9 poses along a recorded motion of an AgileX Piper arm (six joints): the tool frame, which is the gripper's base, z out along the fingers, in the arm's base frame.
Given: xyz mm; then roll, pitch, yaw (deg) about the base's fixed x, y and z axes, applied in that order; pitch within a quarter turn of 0, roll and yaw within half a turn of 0.
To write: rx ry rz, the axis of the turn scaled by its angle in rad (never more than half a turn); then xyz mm. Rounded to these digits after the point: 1 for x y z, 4 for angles.
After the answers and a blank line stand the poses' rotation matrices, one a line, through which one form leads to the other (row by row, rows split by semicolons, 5 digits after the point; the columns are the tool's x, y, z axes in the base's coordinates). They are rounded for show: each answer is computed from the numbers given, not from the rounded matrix.
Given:
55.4 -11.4 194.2 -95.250 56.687 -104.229
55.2 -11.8 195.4 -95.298 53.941 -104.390
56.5 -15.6 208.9 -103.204 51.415 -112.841
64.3 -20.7 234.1 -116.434 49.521 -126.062
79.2 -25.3 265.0 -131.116 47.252 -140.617
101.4 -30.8 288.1 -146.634 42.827 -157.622
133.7 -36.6 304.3 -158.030 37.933 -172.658
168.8 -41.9 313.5 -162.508 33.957 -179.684
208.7 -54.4 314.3 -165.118 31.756 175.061
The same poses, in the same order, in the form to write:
-0.3345 1.6179 -0.5763 55.4 -11.4 194.2
-0.3713 1.6188 -0.6152 55.2 -11.8 195.4
-0.3862 1.7144 -0.6469 56.5 -15.6 208.9
-0.3657 1.8778 -0.6310 64.3 -20.7 234.1
-0.3059 2.0602 -0.5731 79.2 -25.3 265.0
-0.1781 2.2699 -0.4927 101.4 -30.8 288.1
0.0062 2.4336 -0.4169 133.7 -36.6 304.3
0.1116 2.5234 -0.3860 168.8 -41.9 313.5
0.2066 2.5694 -0.3677 208.7 -54.4 314.3

-0.13500 0.11585 0.98405; -0.53236 0.82914 -0.17065; -0.83568 -0.54691 -0.05025
-0.14628 0.11061 0.98304; -0.57015 0.80265 -0.17516; -0.80841 -0.58610 -0.05435
-0.24210 0.08490 0.96653; -0.57477 0.79001 -0.21336; -0.78168 -0.60719 -0.14246
-0.38214 0.04108 0.92319; -0.52478 0.81265 -0.25339; -0.76064 -0.58130 -0.28899
-0.52464 0.01037 0.85126; -0.43068 0.85929 -0.27591; -0.73435 -0.51138 -0.44635
-0.67818 0.02775 0.73437; -0.27922 0.91462 -0.29242; -0.67979 -0.40336 -0.61252
-0.78226 0.10959 0.61323; -0.10079 0.94917 -0.29820; -0.61474 -0.29508 -0.73145
-0.82944 0.16263 0.53439; -0.00457 0.95467 -0.29763; -0.55857 -0.24931 -0.79110
-0.84714 0.21788 0.48465; 0.07321 0.95123 -0.29967; -0.52630 -0.21838 -0.82178

